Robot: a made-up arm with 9 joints. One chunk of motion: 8 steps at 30 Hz.
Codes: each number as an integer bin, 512 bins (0 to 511) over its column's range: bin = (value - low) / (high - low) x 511, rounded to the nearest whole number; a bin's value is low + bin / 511 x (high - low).
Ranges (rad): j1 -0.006..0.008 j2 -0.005..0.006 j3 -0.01..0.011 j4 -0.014..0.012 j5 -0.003..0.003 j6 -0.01..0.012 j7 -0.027..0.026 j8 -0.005..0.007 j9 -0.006..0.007
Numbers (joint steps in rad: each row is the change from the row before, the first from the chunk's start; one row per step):
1: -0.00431 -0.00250 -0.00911 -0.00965 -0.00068 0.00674 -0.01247 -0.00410 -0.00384
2: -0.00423 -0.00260 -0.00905 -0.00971 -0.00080 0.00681 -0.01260 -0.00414 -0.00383
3: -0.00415 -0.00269 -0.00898 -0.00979 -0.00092 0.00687 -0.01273 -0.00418 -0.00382
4: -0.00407 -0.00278 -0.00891 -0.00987 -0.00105 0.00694 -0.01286 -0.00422 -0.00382
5: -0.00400 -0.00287 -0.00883 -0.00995 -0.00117 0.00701 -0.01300 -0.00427 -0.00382
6: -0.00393 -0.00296 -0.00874 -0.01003 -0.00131 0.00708 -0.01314 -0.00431 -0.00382
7: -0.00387 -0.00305 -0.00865 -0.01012 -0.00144 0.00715 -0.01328 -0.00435 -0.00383
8: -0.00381 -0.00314 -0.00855 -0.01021 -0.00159 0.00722 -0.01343 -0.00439 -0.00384
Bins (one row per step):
1: 62 116 22 85 198 389 140 38 85
2: 65 111 23 84 187 390 139 37 85
3: 68 107 25 83 177 392 138 35 86
4: 70 103 27 81 166 393 136 33 86
5: 73 99 28 80 156 395 135 31 86
6: 76 95 31 78 144 397 134 29 86
7: 78 91 33 76 133 398 132 28 85
8: 80 86 35 74 120 400 131 26 85

